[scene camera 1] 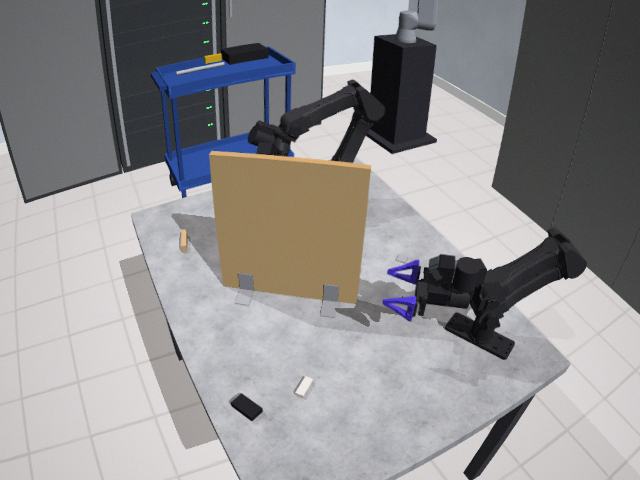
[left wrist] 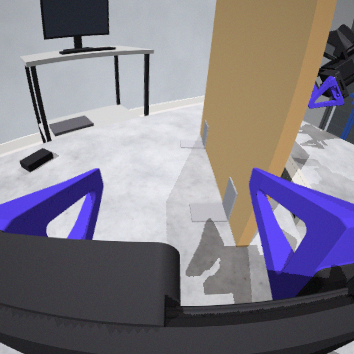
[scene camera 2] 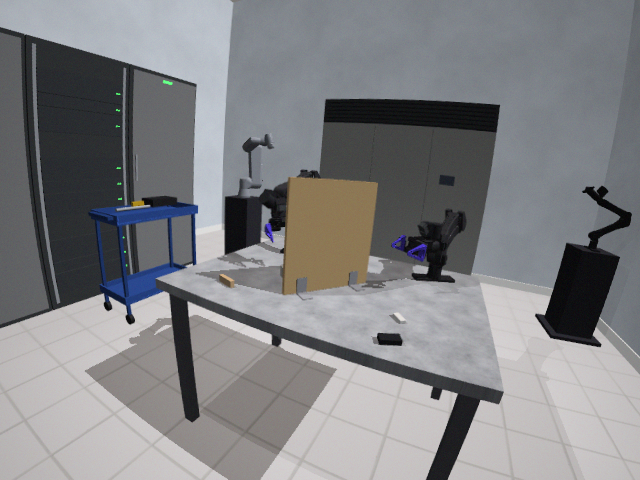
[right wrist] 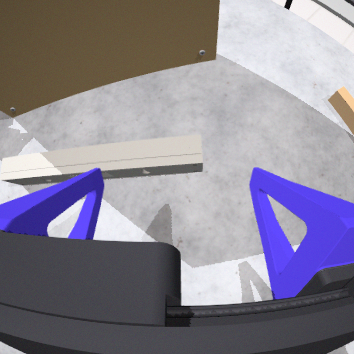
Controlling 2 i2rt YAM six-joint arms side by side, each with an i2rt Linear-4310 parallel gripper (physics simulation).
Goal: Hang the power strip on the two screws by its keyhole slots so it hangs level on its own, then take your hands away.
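Where they show: left gripper, between the fingertips: (scene camera 1: 385, 286) (left wrist: 175, 176) (scene camera 2: 399, 249); right gripper, between the fingertips: (right wrist: 176, 175); left arm's base, origin of its link: (scene camera 1: 480, 337) (scene camera 2: 433, 278).
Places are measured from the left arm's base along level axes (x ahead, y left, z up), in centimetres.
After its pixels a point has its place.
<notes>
The cream power strip (right wrist: 125, 152) @(x 7.6, y -61.9, z 4.5 cm) lies on the table beyond my right fingertips in the right wrist view, its left end near the left fingertip. Its shaded long side faces the gripper; keyhole slots cannot be made out. The upright tan board (scene camera 1: 292, 227) @(x 18.7, y -49.3, z 23.4 cm) (scene camera 2: 330, 232) @(x 19.9, y -51.5, z 22.7 cm) (left wrist: 260, 100) @(x 13.1, y -39.3, z 19.2 cm) (right wrist: 110, 40) @(x 20.1, y -55.5, z 8.1 cm) carries two screws near its lower edge, one screw (right wrist: 202, 52) @(x 25.7, y -65.8, z 2.2 cm) at the right and another screw (right wrist: 12, 109) @(x 9.5, y -37.1, z 2.2 cm) at the left. My right gripper (right wrist: 176, 175) @(x 5.3, y -70.1, z 14.2 cm) is open and empty, behind the board in scene camera 1. My left gripper (scene camera 1: 385, 287) @(x 16.0, y -23.6, z 17.4 cm) (scene camera 2: 400, 249) @(x 16.0, y -23.6, z 17.4 cm) (left wrist: 175, 176) @(x 16.0, y -23.6, z 17.4 cm) is open and empty beside the board's edge.
Metal brackets (scene camera 1: 330, 292) @(x 13.9, y -40.3, z 3.4 cm) (left wrist: 230, 198) @(x 13.4, y -39.4, z 3.9 cm) stand at the board's foot. On the table (scene camera 1: 361, 372) @(x 28.7, y -19.6, z 0.0 cm) are a wooden block (scene camera 1: 183, 240) @(x 24.7, y -88.4, z 2.8 cm) (scene camera 2: 226, 281) @(x 25.0, y -89.1, z 1.7 cm), a black block (scene camera 1: 246, 406) @(x 54.6, y -33.3, z 1.6 cm) (scene camera 2: 389, 338) @(x 55.3, y -33.9, z 1.6 cm) (left wrist: 36, 160) @(x 52.6, y -32.6, z 1.5 cm) and a white block (scene camera 1: 303, 386) @(x 41.3, y -27.4, z 1.1 cm) (scene camera 2: 398, 317) @(x 41.6, y -27.8, z 1.1 cm). A blue cart (scene camera 1: 232, 77) stands behind.
</notes>
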